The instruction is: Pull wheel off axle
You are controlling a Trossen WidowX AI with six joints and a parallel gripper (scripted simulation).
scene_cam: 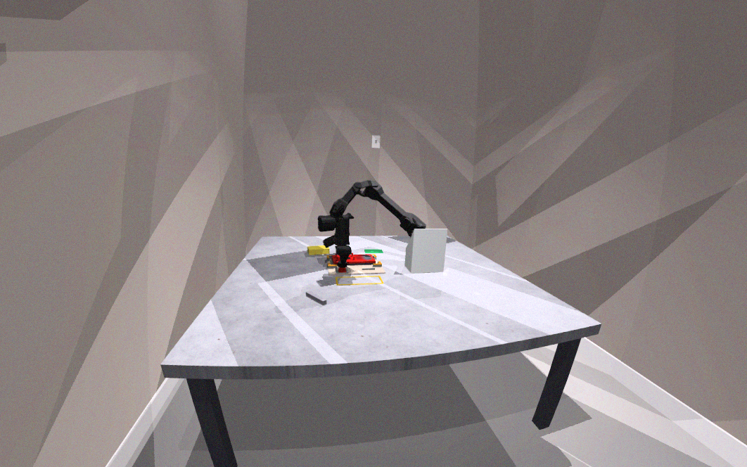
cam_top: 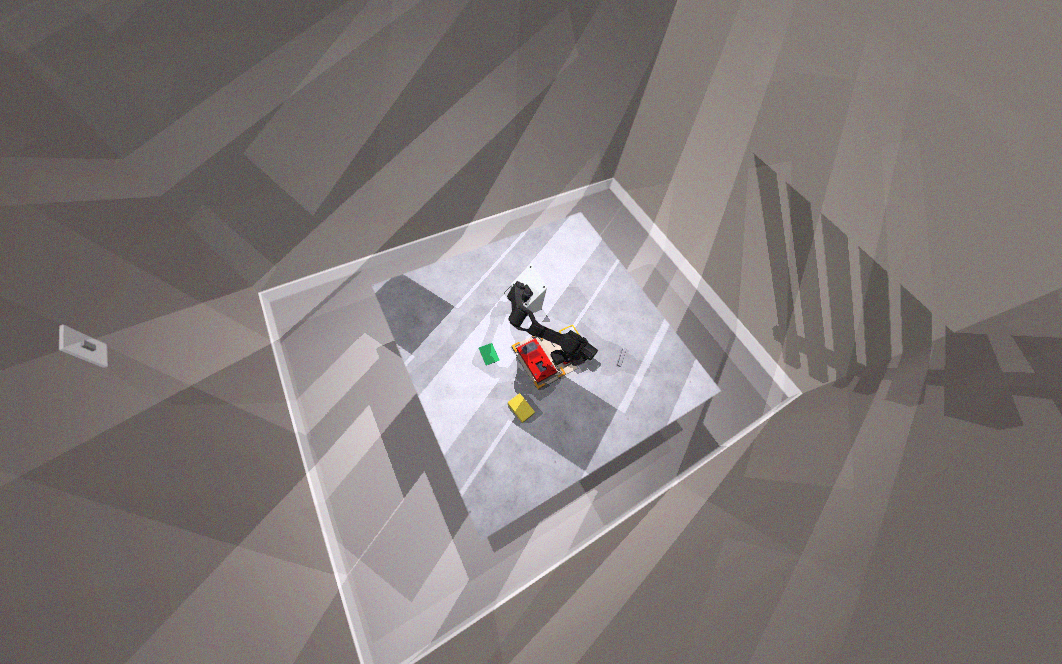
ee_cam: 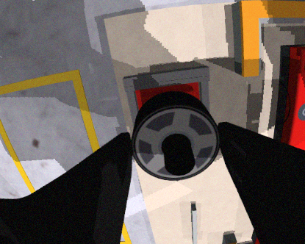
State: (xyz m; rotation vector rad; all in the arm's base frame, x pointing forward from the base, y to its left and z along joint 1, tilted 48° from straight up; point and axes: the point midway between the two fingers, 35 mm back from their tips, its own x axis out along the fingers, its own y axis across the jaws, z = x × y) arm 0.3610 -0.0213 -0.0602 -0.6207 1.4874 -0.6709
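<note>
Now: the wheel right at my gripper tip. From my gripper tip the other things lie so: green block 310 mm to the right, 200 mm behind, 40 mm below; then yellow block 310 mm to the right, 100 mm ahead, 20 mm below.
</note>
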